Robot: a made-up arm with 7 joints.
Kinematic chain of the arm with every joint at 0, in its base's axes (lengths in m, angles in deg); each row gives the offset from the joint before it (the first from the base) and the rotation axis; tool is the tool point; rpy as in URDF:
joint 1: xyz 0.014 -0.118 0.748 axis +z
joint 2: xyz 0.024 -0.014 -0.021 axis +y
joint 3: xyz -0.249 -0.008 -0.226 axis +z
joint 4: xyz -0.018 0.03 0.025 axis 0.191 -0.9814 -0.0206
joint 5: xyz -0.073 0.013 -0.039 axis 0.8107 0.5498 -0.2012
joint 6: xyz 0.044 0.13 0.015 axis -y
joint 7: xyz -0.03 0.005 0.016 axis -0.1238 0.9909 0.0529
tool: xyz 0.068 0.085 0.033 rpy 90 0 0
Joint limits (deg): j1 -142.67..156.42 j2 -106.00..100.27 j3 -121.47..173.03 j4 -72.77..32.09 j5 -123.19..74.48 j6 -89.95..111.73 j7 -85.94..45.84
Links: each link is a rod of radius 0.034 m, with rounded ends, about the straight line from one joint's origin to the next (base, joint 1, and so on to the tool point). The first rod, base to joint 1, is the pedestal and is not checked.
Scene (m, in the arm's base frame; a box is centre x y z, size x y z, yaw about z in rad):
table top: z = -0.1
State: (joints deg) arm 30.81 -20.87 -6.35 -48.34 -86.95 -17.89 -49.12
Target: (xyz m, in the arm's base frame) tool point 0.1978 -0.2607 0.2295
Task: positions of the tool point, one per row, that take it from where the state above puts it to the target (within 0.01 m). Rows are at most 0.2 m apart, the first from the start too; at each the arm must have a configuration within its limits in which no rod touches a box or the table.
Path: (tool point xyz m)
1: -0.2752 -0.1959 0.2042
2: -0.1428 -0.2808 0.1583
3: 0.0331 -0.3052 0.1633
4: 0.1978 -0.2607 0.2295

